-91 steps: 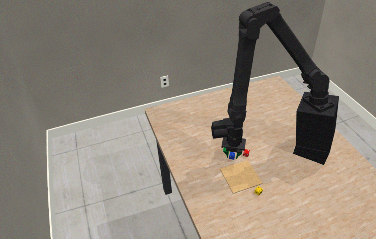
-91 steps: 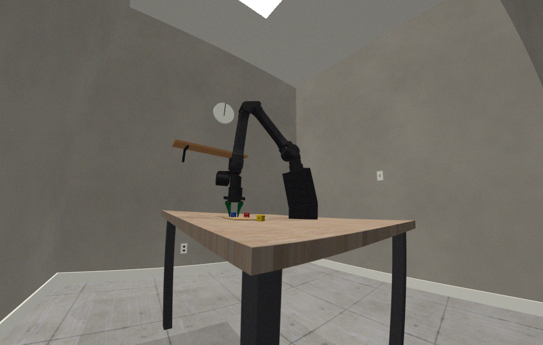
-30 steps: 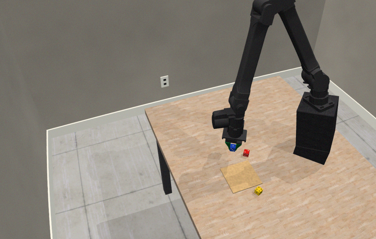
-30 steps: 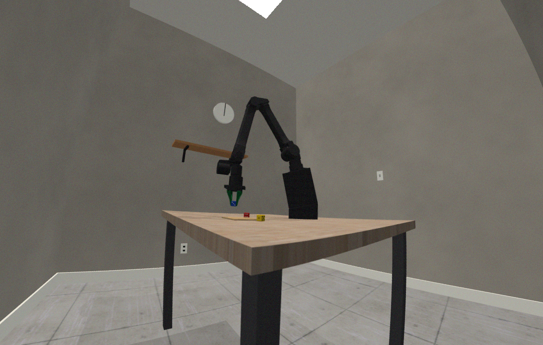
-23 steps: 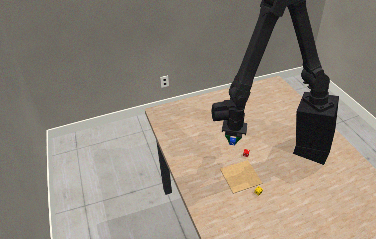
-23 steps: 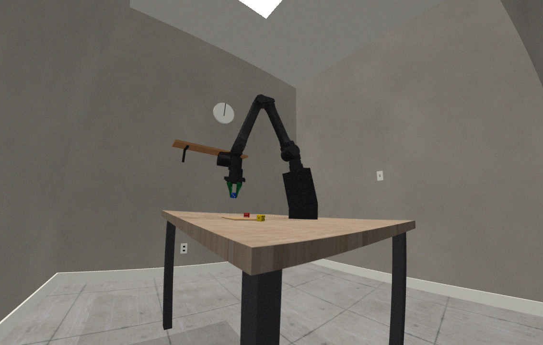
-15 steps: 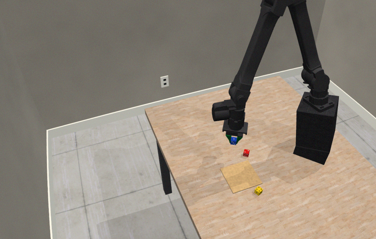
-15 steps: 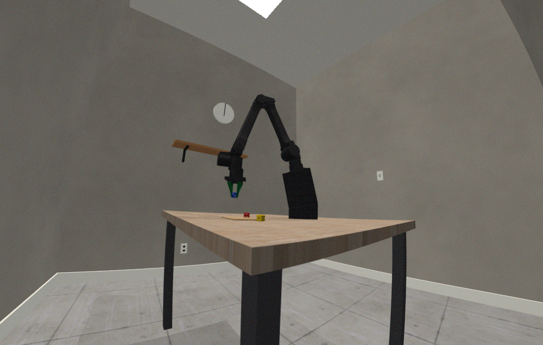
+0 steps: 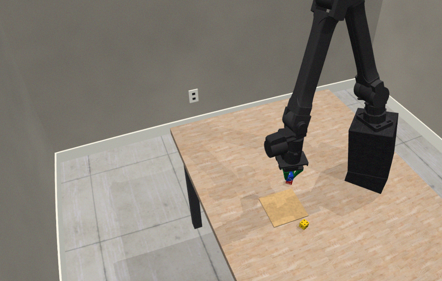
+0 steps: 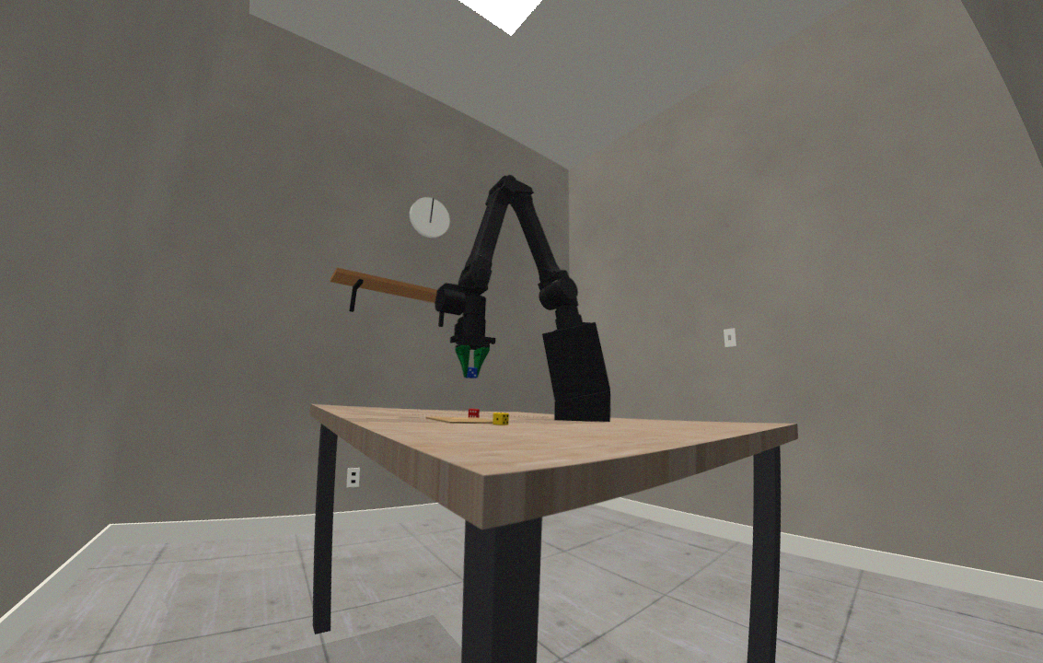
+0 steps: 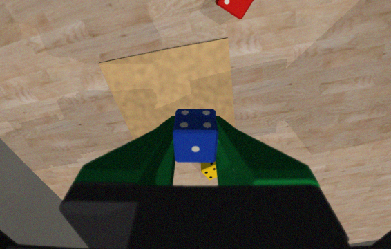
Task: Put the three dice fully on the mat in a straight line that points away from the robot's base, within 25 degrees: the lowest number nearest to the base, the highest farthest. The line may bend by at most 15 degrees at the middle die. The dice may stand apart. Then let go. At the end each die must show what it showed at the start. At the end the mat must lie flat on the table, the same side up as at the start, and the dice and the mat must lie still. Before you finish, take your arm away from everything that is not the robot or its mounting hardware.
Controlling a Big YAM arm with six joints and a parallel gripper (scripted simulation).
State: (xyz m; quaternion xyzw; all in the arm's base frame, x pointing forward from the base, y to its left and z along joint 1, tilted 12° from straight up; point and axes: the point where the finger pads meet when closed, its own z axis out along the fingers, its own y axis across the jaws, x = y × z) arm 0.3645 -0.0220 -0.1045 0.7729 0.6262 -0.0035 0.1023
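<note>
Now: the tan mat 3 cm ahead of my hand, 4 cm to the left of it and 11 cm below it. Round my hand: blue die right at my hand; red die 5 cm behind, 6 cm to the right, 10 cm below; yellow die 1 cm ahead, 15 cm to the left, 10 cm below.
</note>
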